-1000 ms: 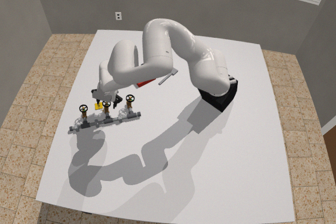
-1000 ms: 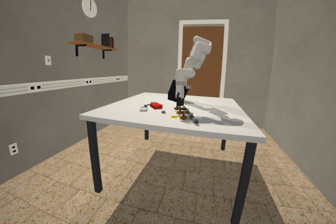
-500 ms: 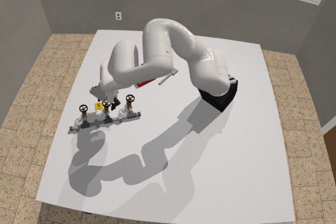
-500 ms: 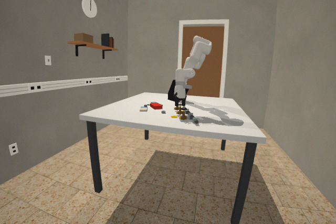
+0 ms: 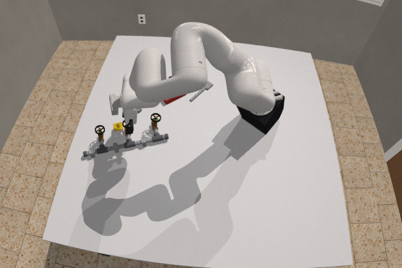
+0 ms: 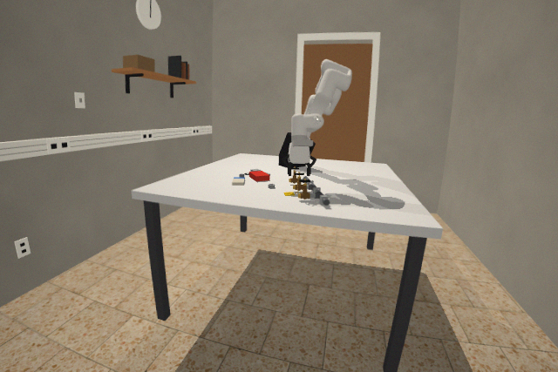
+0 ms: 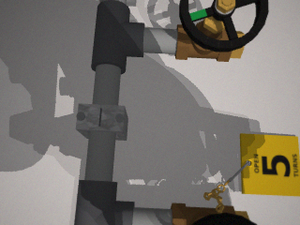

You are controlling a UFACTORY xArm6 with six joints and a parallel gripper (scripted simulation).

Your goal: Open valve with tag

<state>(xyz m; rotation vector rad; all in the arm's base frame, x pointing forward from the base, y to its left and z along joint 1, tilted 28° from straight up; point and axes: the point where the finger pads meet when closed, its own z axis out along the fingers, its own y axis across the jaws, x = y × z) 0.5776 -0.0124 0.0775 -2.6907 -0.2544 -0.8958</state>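
The yellow tag is 6 cm ahead of my hand, 3 cm to the right of it and 8 cm below it. From my hand the other things lie so: red box (20 cm behind, 23 cm to the right, 7 cm below); then grey nut (3 cm behind, 14 cm to the right, 8 cm below); then blue block (8 cm behind, 32 cm to the right, 8 cm below).
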